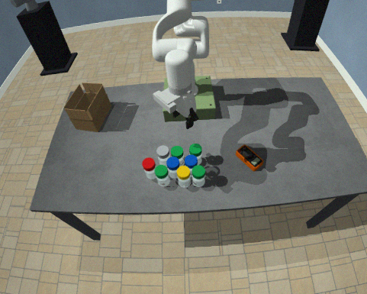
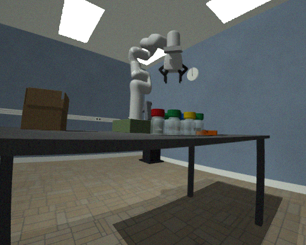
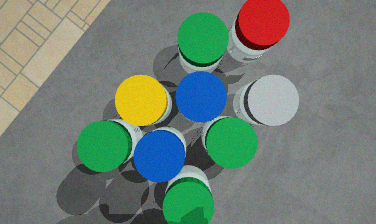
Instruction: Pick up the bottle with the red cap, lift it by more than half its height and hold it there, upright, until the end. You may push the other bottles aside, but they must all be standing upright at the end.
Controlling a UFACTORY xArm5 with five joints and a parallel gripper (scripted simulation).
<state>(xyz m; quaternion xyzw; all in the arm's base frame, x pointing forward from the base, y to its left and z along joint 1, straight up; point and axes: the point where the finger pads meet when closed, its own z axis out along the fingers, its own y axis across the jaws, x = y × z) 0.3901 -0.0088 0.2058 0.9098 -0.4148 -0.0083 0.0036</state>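
Now: hand 24 cm above the red-capped bottle, 16 cm to the left of it and 8 cm short of it. The rest, counted from my hand: grey-capped bottle (24 cm below, 10 cm to the right, 1 cm ahead); then orange multimeter (30 cm to the left, 28 cm below, 1 cm ahead); then yellow-capped bottle (24 cm below, 12 cm ahead, 1 cm to the right).
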